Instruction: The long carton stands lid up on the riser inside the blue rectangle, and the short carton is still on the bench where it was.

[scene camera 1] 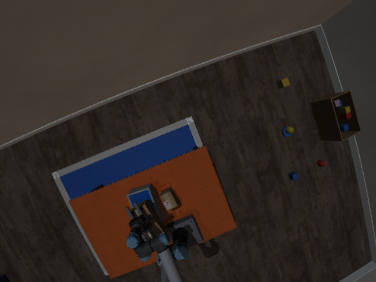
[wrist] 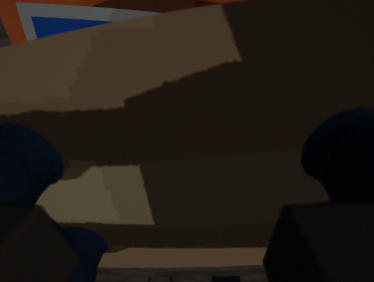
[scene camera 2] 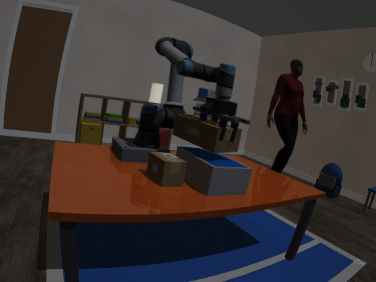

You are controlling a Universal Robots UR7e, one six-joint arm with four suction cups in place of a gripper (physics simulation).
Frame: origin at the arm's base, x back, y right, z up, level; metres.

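Seen in the pictures: hand, tool point: (wrist: 183,190); arm's base, link origin: (scene camera 1: 180,235) (scene camera 2: 146,144).
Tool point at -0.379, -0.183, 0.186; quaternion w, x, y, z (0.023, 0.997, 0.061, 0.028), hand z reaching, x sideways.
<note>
Offsets run from my tool point to a thing's middle, as dx, dy, dz. Level surfaces: height alone.
The long brown carton {+0.062, +0.018, -0.037} (scene camera 1: 155,224) (scene camera 2: 197,131) (wrist: 185,100) hangs under my suction gripper (scene camera 1: 138,215) (scene camera 2: 220,119) (wrist: 182,160), held by its top in the air above the bench. In scene camera 2 it is a little above the riser's far part. The riser {+0.006, -0.007, -0.199} (scene camera 1: 155,198) (scene camera 2: 225,180) is a grey box with a blue rectangle (scene camera 1: 138,198) (scene camera 2: 212,157) (wrist: 65,26) on top. The carton's underside is hidden. The short carton {+0.011, +0.211, -0.207} (scene camera 1: 169,200) (scene camera 2: 167,170) stands on the orange bench {dz -0.259} (scene camera 1: 95,225) (scene camera 2: 100,185), beside the riser.
The arm's grey base (scene camera 1: 192,231) (scene camera 2: 132,151) stands on the bench behind the short carton. A person in a red top (scene camera 2: 290,95) is beyond the bench at the right. A shelf unit (scene camera 2: 79,117) stands by the wall. Small toys and an open box (scene camera 1: 325,120) are on the floor.
</note>
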